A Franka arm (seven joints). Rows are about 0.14 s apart.
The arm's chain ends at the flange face. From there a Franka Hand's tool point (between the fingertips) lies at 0.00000 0.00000 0.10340 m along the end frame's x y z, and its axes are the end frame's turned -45 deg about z.
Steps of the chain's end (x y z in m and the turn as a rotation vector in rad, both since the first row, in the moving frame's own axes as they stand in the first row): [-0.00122 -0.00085 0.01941 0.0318 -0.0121 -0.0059]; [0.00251 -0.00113 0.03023 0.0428 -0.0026 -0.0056]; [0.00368 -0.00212 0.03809 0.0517 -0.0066 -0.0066]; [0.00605 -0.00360 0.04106 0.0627 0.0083 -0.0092]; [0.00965 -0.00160 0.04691 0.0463 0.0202 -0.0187]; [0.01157 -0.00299 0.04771 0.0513 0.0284 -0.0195]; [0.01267 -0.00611 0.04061 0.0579 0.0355 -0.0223]
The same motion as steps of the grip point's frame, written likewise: [0.00117 -0.00468 0.01935 0.0310 0.0139 -0.0059]; [0.00550 -0.00235 0.03013 0.0321 0.0284 -0.0056]; [0.00738 -0.00317 0.03795 0.0412 0.0319 -0.0066]; [0.01199 -0.00227 0.04085 0.0385 0.0502 -0.0092]; [0.01280 0.00374 0.04678 0.0185 0.0470 -0.0187]; [0.01610 0.00434 0.04753 0.0162 0.0564 -0.0195]; [0.02008 0.00293 0.04037 0.0158 0.0660 -0.0223]
